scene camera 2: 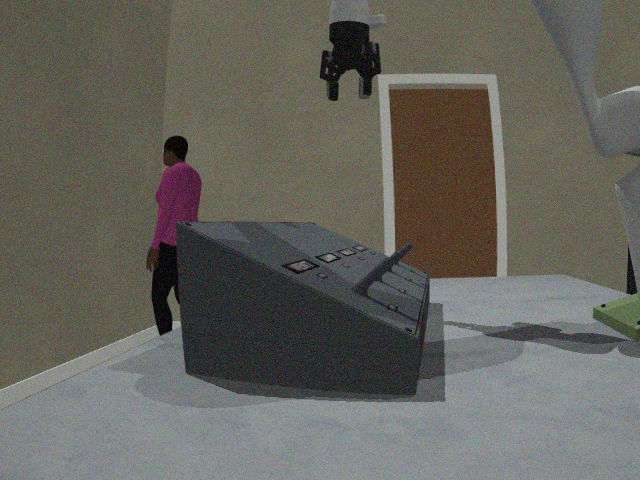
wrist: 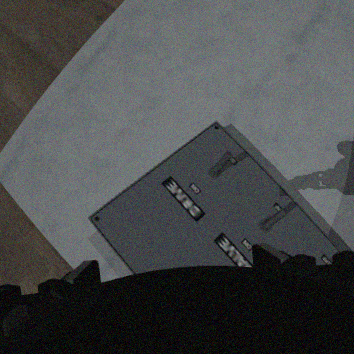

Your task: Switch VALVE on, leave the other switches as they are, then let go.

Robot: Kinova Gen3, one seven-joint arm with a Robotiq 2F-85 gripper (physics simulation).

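Frame: origin at the arm's base, x ahead, y up, z right, level; centimetres.
Where they show: gripper, fingertip midpoint: (scene camera 2: 348,99).
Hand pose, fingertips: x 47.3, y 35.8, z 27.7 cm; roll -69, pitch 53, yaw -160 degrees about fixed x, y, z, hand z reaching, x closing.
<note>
Things, the pixels of their top centre, and the offset from my fingertips. "pt": a spot on its surface instead. Level surfaces: height alone.
- blurred label plate at a spot on its surface: (wrist: 183,198) pt dx -2.2, dy -28.0, dz +5.9 cm
- second label plate at a spot on its surface: (wrist: 232,250) pt dx +1.0, dy -28.1, dz -4.6 cm
- raised lever at its top centre: (scene camera 2: 374,257) dx +0.9, dy -27.1, dz -30.8 cm
- pale table at its surface level: dy -40.0 cm
A dark grey sloped switch panel (scene camera 2: 299,330) (wrist: 145,215) stands on the table. In the wrist view, a blurred label plate (wrist: 183,198) lies near one lever (wrist: 221,165), and a second label plate (wrist: 232,250) is partly hidden by the gripper, near another lever (wrist: 277,217). I cannot read for certain which is VALVE. In the scene view, a raised lever (scene camera 2: 385,268) sticks up from the slope; its label is unreadable. My gripper (scene camera 2: 348,97) (wrist: 176,270) is open and empty, high above the panel, touching nothing. The remaining switches are hidden in the wrist view.
The pale table (scene camera 2: 310,439) (wrist: 165,75) carries the panel. A green base plate (scene camera 2: 617,315) and the pale arm (scene camera 2: 573,62) are at the right. A person in a pink top (scene camera 2: 178,196) stands behind the panel at the left. A brown door (scene camera 2: 442,180) is in the back wall.
</note>
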